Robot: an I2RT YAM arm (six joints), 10 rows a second.
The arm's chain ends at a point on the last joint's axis. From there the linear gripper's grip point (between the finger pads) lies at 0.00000 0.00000 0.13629 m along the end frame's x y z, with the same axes.
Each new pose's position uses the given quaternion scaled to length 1; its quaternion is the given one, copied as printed.
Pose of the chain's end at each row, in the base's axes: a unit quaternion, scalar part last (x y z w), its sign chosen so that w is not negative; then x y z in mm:
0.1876, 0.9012, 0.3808, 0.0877, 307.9, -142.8, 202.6
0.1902, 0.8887, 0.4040, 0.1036, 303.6, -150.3, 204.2
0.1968, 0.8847, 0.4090, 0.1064, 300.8, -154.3, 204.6
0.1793, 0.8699, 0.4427, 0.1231, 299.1, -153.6, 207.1
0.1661, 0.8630, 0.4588, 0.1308, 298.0, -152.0, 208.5
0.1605, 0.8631, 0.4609, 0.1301, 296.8, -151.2, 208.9
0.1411, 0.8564, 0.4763, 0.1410, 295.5, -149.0, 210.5
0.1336, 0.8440, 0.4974, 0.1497, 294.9, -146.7, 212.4
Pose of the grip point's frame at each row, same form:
0.1876, 0.9012, 0.3808, 0.0877, 348.9, -53.7, 107.9
0.1902, 0.8887, 0.4040, 0.1036, 349.6, -57.8, 115.3
0.1968, 0.8847, 0.4090, 0.1064, 348.4, -61.4, 117.0
0.1793, 0.8699, 0.4427, 0.1231, 349.9, -54.6, 128.4
0.1661, 0.8630, 0.4588, 0.1308, 349.5, -50.0, 134.3
0.1605, 0.8631, 0.4609, 0.1301, 347.6, -48.5, 135.1
0.1411, 0.8564, 0.4763, 0.1410, 346.7, -43.2, 141.5
0.1336, 0.8440, 0.4974, 0.1497, 347.5, -37.7, 149.7

